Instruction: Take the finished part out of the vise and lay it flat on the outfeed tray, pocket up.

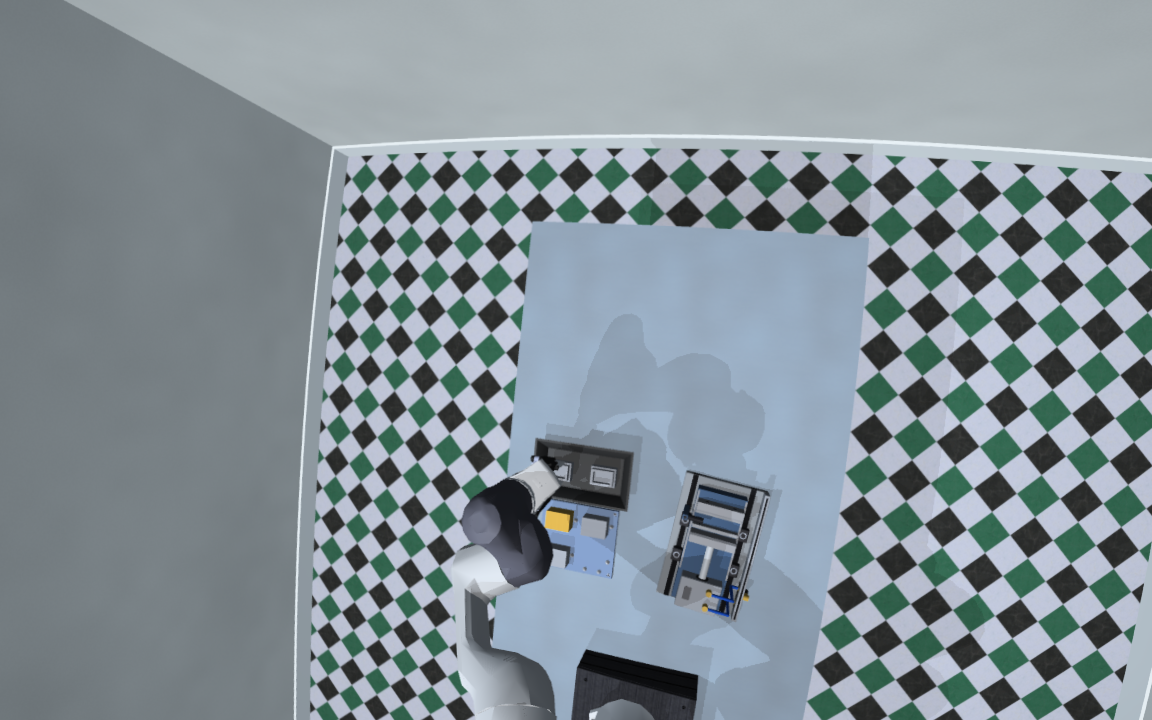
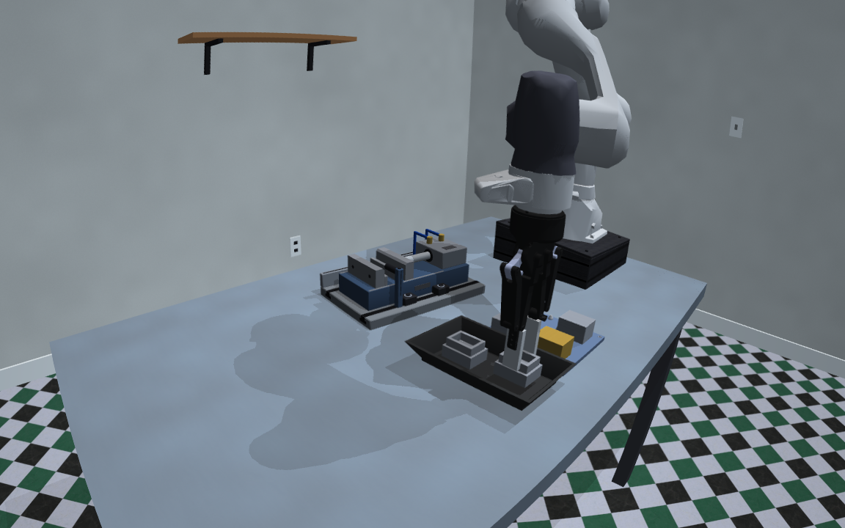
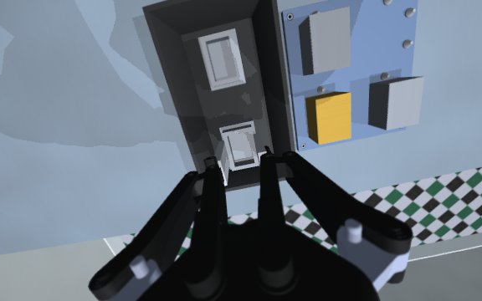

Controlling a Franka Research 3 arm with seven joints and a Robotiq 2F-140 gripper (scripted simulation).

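Right now the yellow block is 120 mm behind my hand, 60 mm below it and 20 mm to the right of it. Round my hand: blue fixture plate (170 mm behind, 80 mm below, 60 mm to the right).
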